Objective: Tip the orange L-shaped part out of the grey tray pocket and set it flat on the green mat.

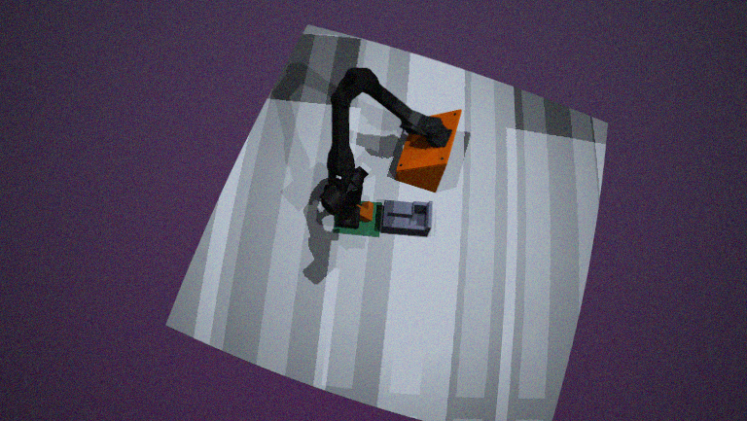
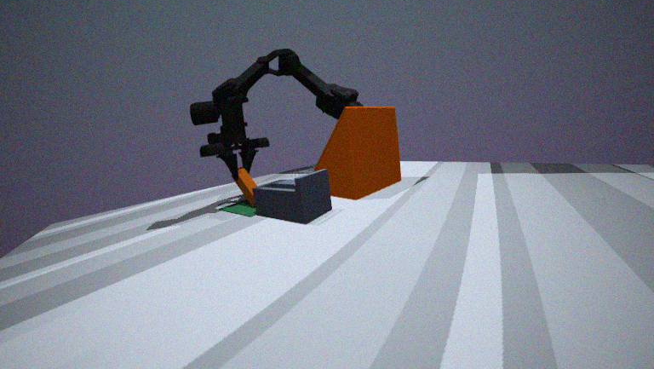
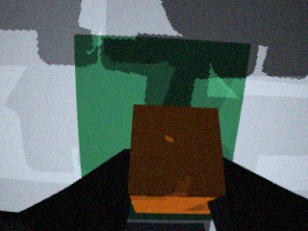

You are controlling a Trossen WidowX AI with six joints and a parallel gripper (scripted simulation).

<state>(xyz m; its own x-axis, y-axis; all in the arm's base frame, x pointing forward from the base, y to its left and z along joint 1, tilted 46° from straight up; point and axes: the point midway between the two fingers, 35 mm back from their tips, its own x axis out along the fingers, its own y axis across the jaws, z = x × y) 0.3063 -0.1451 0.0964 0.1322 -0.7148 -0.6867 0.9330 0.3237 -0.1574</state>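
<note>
Right now my gripper tip is 30 mm to the right of the orange L-shaped part, 30 mm past it and 30 mm above it. From my gripper tip the other things lie so: green mat: 90 mm below, 20 mm to the left, 10 mm behind.
</note>
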